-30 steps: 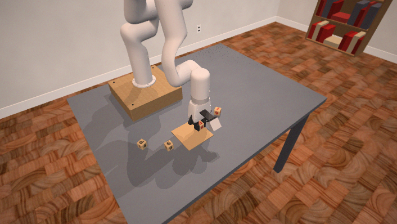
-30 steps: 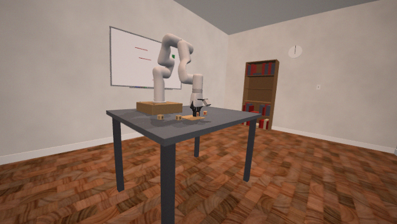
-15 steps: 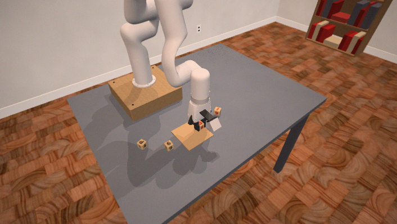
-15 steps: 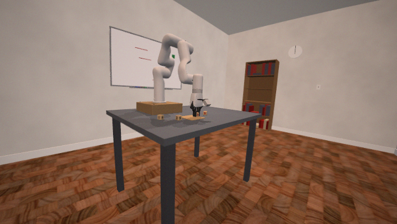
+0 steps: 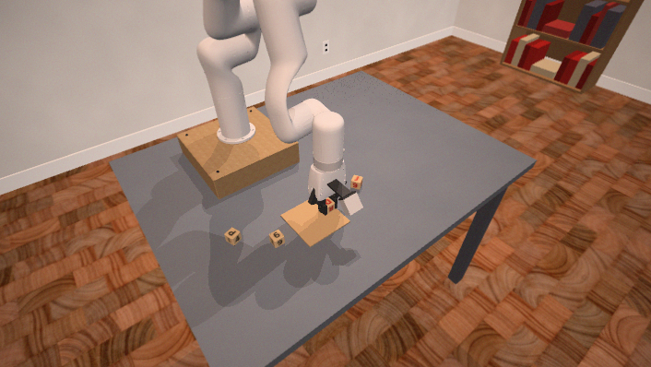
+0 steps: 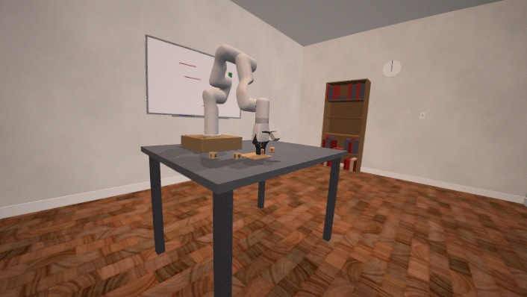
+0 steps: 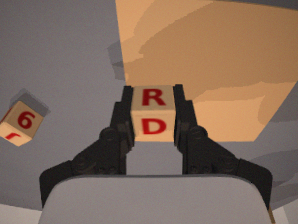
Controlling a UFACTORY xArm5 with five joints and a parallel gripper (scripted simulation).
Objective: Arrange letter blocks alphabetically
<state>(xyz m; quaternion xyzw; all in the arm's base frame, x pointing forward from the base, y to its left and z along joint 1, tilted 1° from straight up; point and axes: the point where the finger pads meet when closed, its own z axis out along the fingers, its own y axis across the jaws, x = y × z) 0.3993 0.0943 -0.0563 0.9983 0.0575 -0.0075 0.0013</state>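
The wooden block is 10 mm below my hand. From my hand the other things lie so: tan mat: 50 mm to the right, 20 mm below, 10 mm ahead.
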